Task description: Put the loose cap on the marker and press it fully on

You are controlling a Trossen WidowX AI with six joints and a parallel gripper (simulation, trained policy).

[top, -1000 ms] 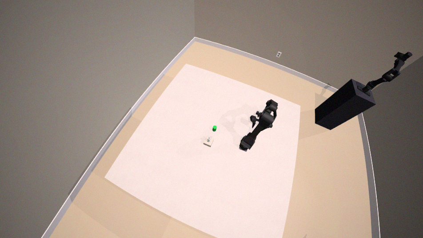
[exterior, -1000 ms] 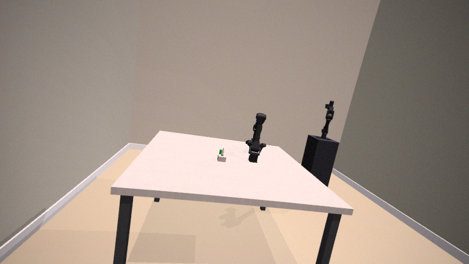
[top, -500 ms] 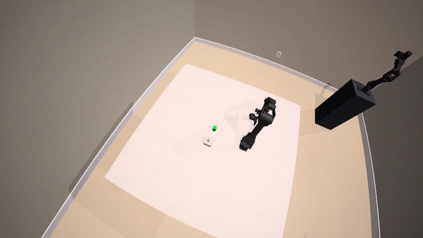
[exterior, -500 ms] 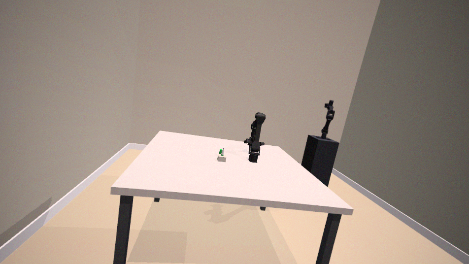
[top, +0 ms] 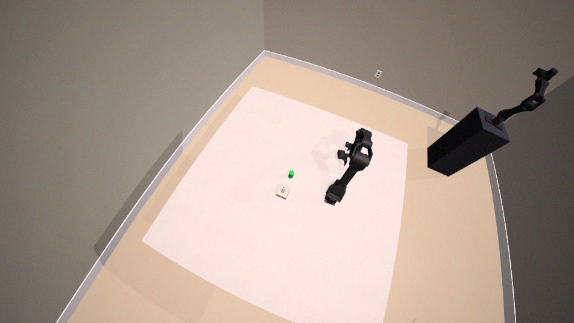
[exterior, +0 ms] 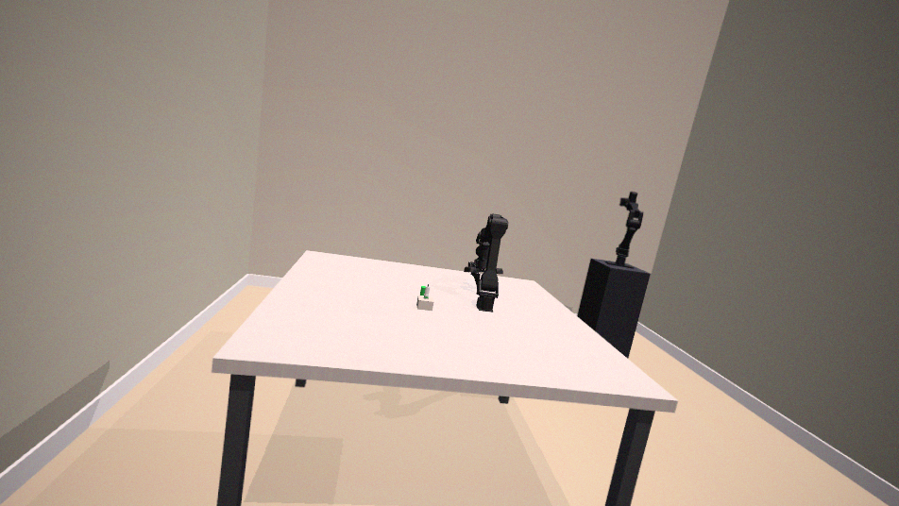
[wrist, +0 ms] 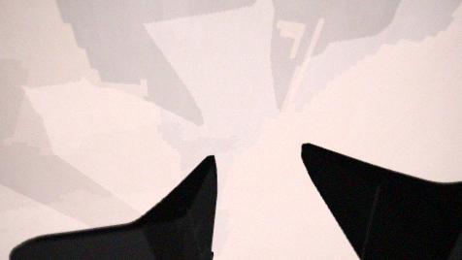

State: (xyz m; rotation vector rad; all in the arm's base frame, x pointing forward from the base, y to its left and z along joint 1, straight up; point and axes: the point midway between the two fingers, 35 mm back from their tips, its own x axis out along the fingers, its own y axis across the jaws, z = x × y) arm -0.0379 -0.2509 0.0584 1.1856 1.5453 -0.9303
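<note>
Now: gripper tip 31 cm short of the green cap and 20 cm to the right of it. Also, from my gripper tip: pale holder block: 31 cm ahead, 32 cm to the left, 1 cm below.
</note>
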